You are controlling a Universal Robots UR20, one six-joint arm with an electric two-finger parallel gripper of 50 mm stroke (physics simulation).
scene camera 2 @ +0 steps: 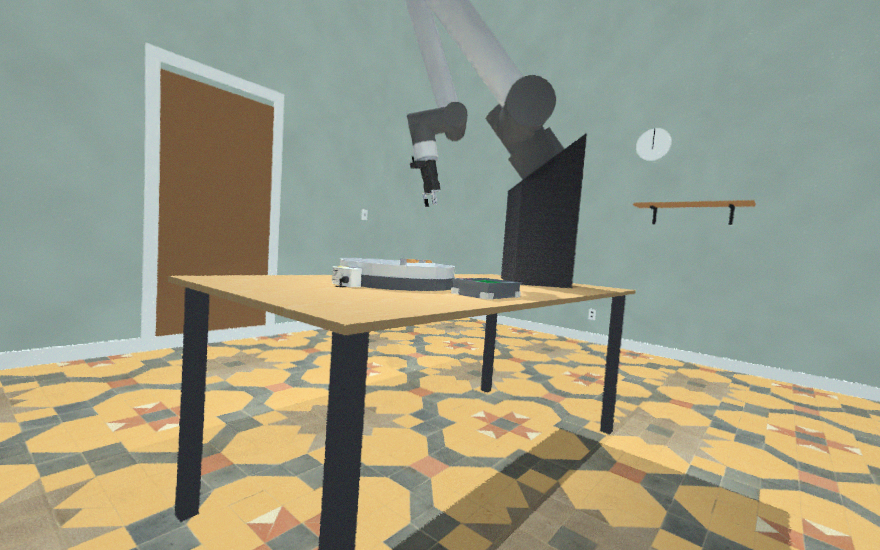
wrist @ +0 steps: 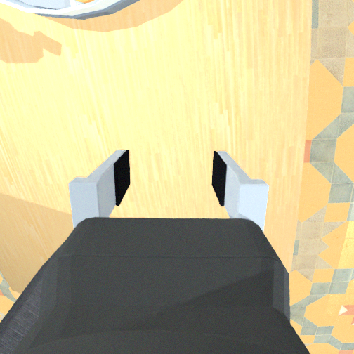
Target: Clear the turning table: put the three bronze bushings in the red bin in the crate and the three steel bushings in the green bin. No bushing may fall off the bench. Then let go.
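Places are measured from the arm's base along level axes (x ahead, y left, z up), in metres.
Pixels of known places: gripper, fingertip midpoint: (scene camera 2: 430,205); arm's base, origin of the base link: (scene camera 2: 543,164).
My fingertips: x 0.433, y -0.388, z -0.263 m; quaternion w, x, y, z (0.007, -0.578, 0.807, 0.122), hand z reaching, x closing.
Ahead of a thing's pixels: the offset from my fingertips to its middle. "spot": to the spot under its first point. Level surfaces: height alone.
My gripper (scene camera 2: 431,203) (wrist: 170,167) is open with nothing between the fingers, high above the bench. The turning table (scene camera 2: 405,282) (wrist: 75,13) is a round grey disc with a pale rim; part of its edge shows at the top left of the wrist view. Small orange-bronze pieces @(dx +0.229, dy +0.100, dz -0.265 m) (scene camera 2: 418,261) show just above the rim, too small to count. An orange bit (wrist: 85,1) shows at the top edge of the wrist view. The dark crate @(dx +0.393, dy +0.455, dz -0.312 m) (scene camera 2: 499,291) stands right of the turning table, with green showing inside. The red bin and the steel bushings cannot be made out.
The wooden bench @(dz -0.337 m) (scene camera 2: 292,304) (wrist: 170,90) carries everything, and its edge runs down the right of the wrist view. A small white device @(spot: dx +0.634, dy +0.076, dz -0.304 m) (scene camera 2: 348,276) stands at the turning table's left side. The black arm pedestal (scene camera 2: 541,227) stands at the back right of the bench.
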